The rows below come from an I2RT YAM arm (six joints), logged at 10 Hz.
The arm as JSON. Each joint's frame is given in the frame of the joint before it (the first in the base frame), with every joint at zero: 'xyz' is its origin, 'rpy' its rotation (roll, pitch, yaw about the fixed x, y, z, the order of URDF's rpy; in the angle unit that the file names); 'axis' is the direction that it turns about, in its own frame. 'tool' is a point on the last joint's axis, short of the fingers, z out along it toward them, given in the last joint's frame.
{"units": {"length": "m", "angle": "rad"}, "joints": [
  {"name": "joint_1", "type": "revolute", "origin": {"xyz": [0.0, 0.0, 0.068], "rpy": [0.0, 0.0, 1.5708]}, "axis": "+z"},
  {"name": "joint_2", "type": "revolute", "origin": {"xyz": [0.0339, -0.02, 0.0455], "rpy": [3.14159, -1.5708, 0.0]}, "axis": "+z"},
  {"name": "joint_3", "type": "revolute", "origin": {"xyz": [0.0, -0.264, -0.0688], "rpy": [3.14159, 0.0, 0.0]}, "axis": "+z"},
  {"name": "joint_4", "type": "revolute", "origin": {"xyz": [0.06, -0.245, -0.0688], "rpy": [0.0, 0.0, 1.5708]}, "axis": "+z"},
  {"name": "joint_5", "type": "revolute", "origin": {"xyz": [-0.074, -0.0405, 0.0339], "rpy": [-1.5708, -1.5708, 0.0]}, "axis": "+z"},
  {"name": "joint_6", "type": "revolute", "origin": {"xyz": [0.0, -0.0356, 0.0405], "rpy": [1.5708, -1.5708, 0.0]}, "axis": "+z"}
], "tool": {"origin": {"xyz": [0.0, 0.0, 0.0], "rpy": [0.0, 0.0, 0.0]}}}
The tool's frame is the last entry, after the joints.
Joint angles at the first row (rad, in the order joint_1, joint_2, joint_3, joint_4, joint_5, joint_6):
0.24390 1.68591 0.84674 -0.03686 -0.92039 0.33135
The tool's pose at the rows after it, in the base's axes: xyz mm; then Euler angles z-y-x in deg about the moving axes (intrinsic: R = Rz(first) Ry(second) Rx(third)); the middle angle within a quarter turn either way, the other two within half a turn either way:
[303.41, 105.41, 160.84, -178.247, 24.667, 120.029]
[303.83, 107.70, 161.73, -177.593, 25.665, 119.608]
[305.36, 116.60, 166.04, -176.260, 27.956, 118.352]
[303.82, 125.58, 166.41, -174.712, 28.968, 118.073]
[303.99, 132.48, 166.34, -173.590, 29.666, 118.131]
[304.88, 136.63, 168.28, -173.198, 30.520, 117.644]
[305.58, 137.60, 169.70, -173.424, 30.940, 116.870]
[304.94, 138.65, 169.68, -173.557, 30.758, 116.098]
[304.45, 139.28, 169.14, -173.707, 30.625, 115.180]
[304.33, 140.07, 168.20, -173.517, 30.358, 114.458]
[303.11, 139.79, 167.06, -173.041, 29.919, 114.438]
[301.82, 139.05, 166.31, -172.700, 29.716, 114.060]
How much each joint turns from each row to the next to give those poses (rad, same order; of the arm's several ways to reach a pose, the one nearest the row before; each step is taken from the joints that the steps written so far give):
0.00154 -0.00162 -0.00305 0.01380 -0.00914 -0.00154
0.00610 0.00153 0.00154 0.01230 -0.00767 -0.00761
0.02444 0.00307 0.00914 0.03832 -0.01384 0.00149
0.02761 0.00460 0.00157 0.01994 -0.00156 -0.00156
0.01999 0.00919 0.00766 0.01075 0.00306 -0.00306
0.01079 0.00310 0.00617 0.01680 -0.00303 0.00459
0.00158 0.00001 -0.00001 0.01846 -0.00766 0.01073
0.00305 0.00000 -0.00458 0.01535 -0.00920 0.01376
0.00153 0.00151 -0.00616 0.02000 -0.01226 0.01384
0.00154 0.00458 -0.00151 0.00919 -0.01381 0.00617
0.00000 0.00005 -0.00154 -0.01223 -0.00769 -0.00762
-0.00150 -0.00156 -0.00461 -0.00308 -0.01223 -0.00462

